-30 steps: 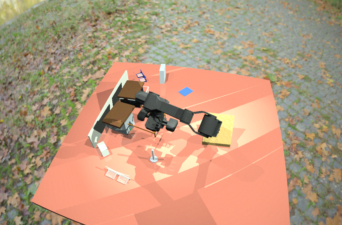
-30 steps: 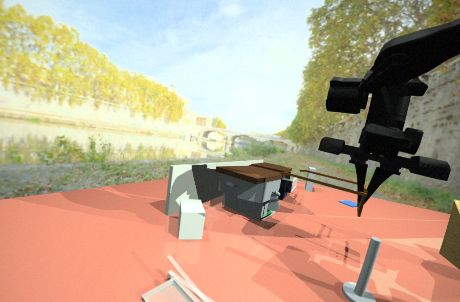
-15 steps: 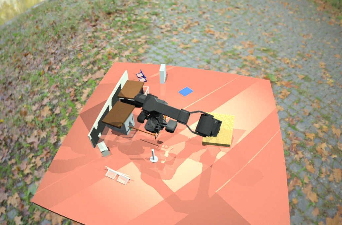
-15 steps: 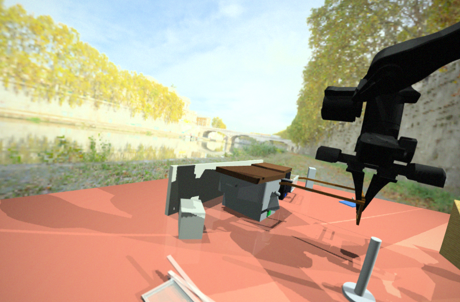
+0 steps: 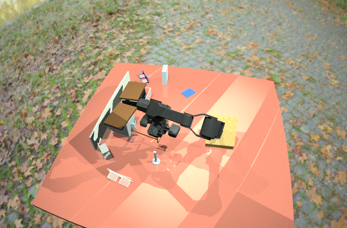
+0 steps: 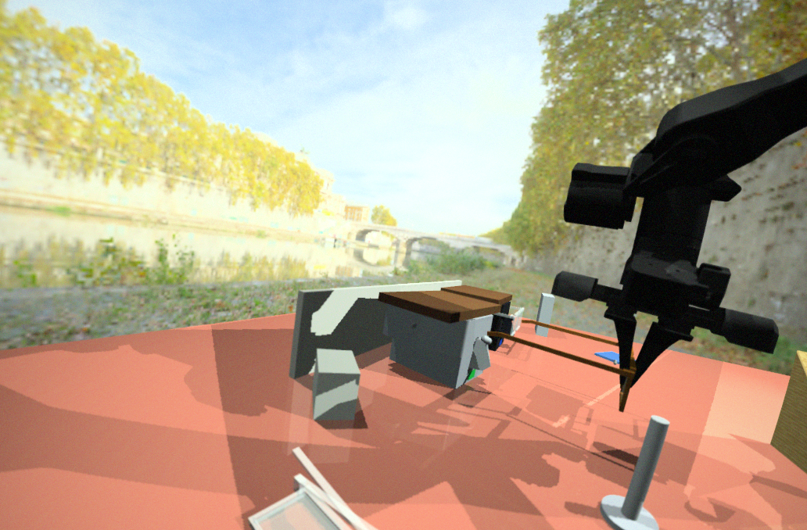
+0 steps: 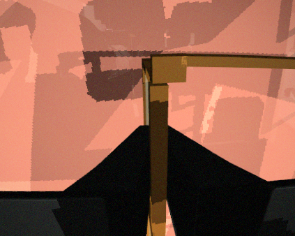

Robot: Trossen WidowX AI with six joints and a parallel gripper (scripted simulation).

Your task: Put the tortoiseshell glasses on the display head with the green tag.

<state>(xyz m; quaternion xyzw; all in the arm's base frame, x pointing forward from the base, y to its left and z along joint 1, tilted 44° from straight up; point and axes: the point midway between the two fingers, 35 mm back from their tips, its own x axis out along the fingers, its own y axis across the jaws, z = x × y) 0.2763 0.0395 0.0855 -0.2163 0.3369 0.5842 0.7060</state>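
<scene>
My gripper tip is 210 mm short of the grey display head, 80 mm to the left of it and 20 mm above it. Round my gripper tip: black head 300 mm to the right, 200 mm ahead, 20 mm below; white block 280 mm ahead, 110 mm to the left, 50 mm below; grey peg stand 100 mm to the left, 50 mm below.
</scene>
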